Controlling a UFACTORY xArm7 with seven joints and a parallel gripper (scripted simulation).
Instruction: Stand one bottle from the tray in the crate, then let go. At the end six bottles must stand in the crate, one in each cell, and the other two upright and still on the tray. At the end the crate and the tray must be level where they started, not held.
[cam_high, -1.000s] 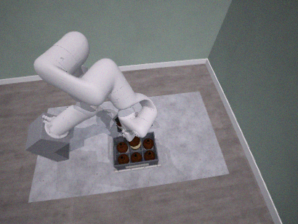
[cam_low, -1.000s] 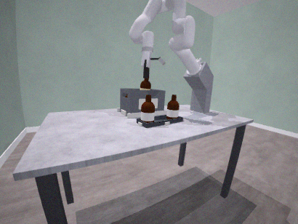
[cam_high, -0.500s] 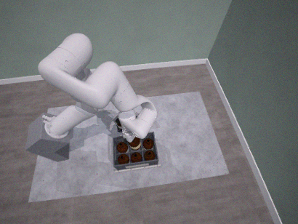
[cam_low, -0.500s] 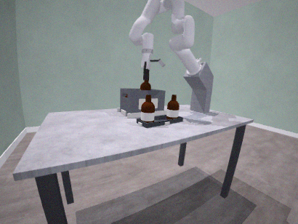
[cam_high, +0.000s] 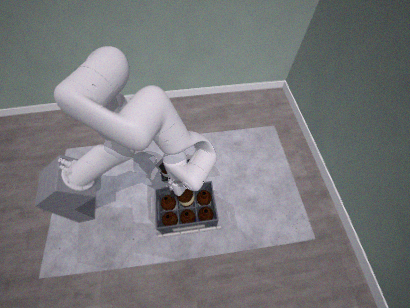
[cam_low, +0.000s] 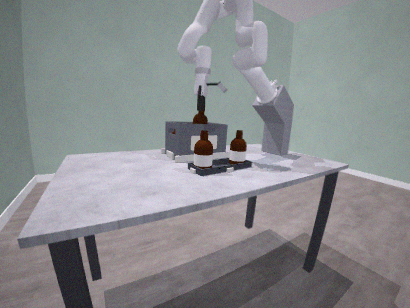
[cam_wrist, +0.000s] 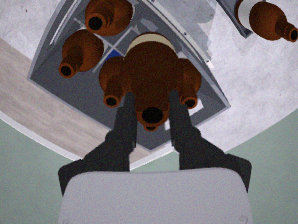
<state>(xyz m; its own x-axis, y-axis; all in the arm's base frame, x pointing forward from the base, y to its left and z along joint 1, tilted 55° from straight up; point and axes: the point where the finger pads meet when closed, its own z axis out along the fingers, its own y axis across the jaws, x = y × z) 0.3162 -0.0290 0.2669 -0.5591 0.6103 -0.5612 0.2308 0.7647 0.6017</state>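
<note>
Now: hand 8 cm above the glass bottle. Also, from my hand: grey crate 17 cm below, 4 cm to the right, 1 cm ahead; dark tray 25 cm below, 20 cm to the left, 6 cm behind.
</note>
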